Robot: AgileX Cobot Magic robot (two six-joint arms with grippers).
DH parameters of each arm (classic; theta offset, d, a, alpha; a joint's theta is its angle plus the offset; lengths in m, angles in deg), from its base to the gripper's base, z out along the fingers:
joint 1: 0 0.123 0 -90
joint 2: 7.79 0 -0.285 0
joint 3: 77.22 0 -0.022 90
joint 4: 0 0.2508 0 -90
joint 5: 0 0 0.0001 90
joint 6: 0 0.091 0 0
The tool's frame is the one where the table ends.
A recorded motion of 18 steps. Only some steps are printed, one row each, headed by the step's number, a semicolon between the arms.
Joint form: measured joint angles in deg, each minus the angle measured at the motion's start. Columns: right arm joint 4, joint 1, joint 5, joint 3, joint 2, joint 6; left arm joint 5, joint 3, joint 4, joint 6, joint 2, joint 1.
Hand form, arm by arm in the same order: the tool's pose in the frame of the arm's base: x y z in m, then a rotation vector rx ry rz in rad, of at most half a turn. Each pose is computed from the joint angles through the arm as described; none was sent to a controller.
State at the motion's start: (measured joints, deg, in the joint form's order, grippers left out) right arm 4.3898 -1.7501 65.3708 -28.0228 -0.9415 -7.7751; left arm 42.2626 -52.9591 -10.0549 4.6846 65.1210 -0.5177
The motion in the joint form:
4: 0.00 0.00 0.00 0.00 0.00 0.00; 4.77 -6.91 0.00 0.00 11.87 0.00
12: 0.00 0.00 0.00 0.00 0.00 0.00; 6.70 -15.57 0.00 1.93 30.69 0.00
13: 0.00 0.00 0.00 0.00 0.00 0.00; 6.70 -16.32 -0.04 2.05 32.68 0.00
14: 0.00 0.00 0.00 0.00 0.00 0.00; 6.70 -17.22 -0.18 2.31 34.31 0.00
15: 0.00 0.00 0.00 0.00 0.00 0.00; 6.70 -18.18 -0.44 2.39 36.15 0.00
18: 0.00 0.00 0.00 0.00 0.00 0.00; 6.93 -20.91 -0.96 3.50 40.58 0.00
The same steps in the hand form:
4: -0.0096 0.0066 0.2680 -0.1188 2.1132 -0.0062; 0.2706 -0.0141 0.2984 0.0083 2.5935 -0.1835
12: -0.0096 0.0066 0.2680 -0.1188 2.1132 -0.0062; 0.3368 -0.0150 0.2400 0.0433 2.8015 -0.1875
13: -0.0096 0.0066 0.2680 -0.1188 2.1132 -0.0062; 0.3429 -0.0151 0.2317 0.0440 2.8229 -0.1892
14: -0.0096 0.0066 0.2680 -0.1188 2.1132 -0.0062; 0.3486 -0.0154 0.2261 0.0475 2.8350 -0.1919
15: -0.0096 0.0066 0.2680 -0.1188 2.1132 -0.0062; 0.3546 -0.0157 0.2192 0.0447 2.8497 -0.1981
18: -0.0096 0.0066 0.2680 -0.1188 2.1132 -0.0062; 0.3696 -0.0165 0.2036 0.0632 2.8806 -0.2081

